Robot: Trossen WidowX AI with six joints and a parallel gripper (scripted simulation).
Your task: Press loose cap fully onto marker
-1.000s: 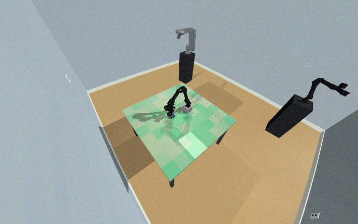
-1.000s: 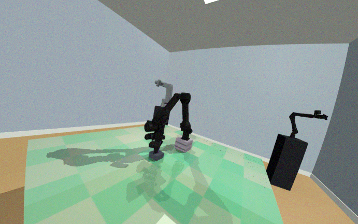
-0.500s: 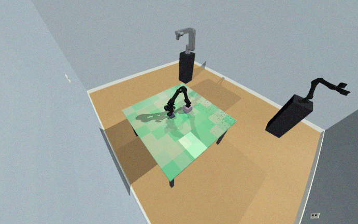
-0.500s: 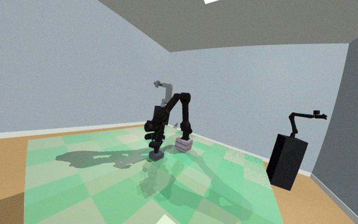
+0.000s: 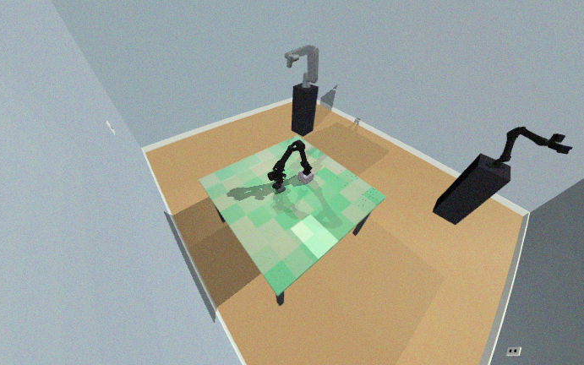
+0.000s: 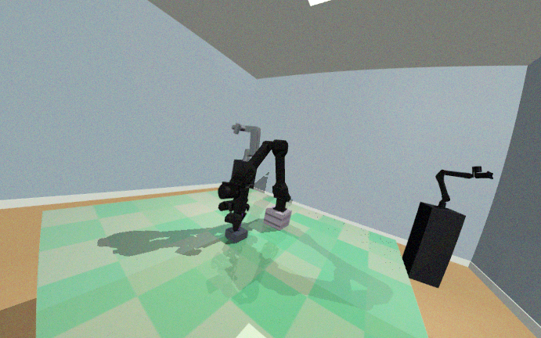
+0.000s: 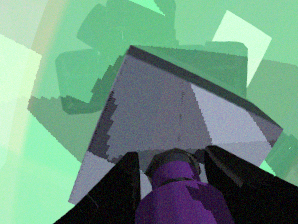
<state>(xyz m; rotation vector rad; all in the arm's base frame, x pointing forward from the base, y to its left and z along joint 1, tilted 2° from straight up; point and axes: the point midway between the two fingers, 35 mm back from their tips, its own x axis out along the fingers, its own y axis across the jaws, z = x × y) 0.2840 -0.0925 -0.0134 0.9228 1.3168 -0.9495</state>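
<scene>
Now: the purple cap 10 mm to the left of my gripper tip and 50 mm above it.
</scene>
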